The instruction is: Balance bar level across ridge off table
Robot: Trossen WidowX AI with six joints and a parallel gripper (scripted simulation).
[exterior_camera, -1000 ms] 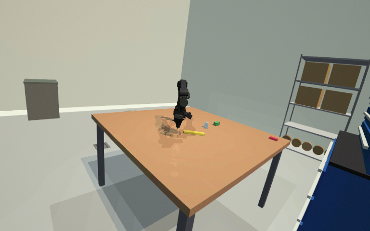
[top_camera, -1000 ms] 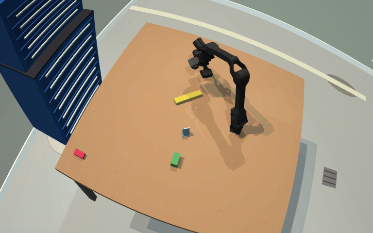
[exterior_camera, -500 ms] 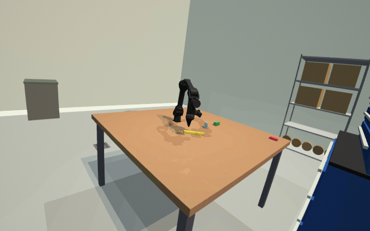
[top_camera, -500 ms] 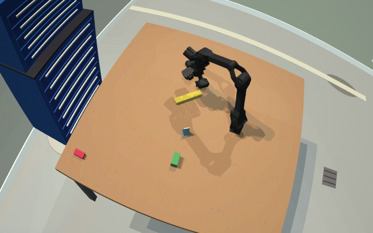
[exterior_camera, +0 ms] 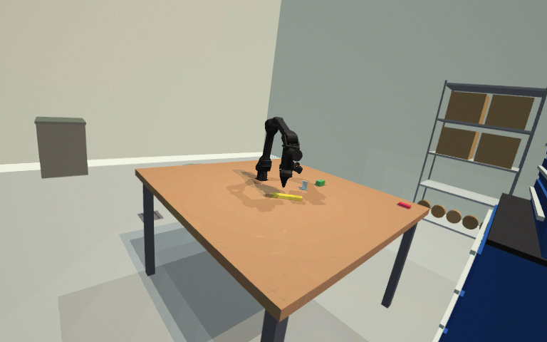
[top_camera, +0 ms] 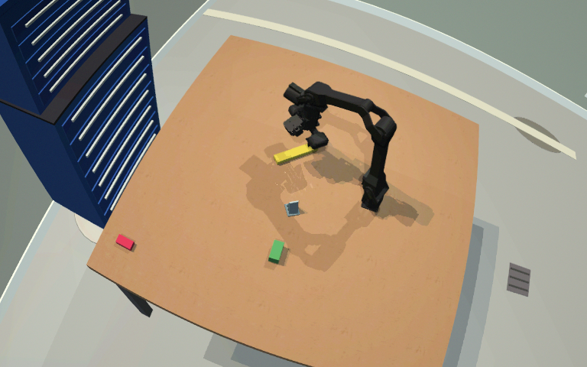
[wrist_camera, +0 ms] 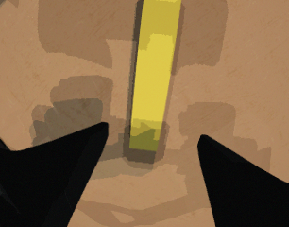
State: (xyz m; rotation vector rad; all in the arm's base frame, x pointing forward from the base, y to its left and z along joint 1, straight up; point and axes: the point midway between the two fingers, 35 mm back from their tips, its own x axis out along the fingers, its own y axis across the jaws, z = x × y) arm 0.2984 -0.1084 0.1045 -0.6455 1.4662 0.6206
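The yellow bar is 6 cm below my gripper tip, 2 cm to the left of it and 2 cm ahead of it. Also, from my gripper tip: red block (61 cm to the left, 44 cm ahead, 6 cm below); green block (42 cm to the left, 5 cm below, 5 cm behind).
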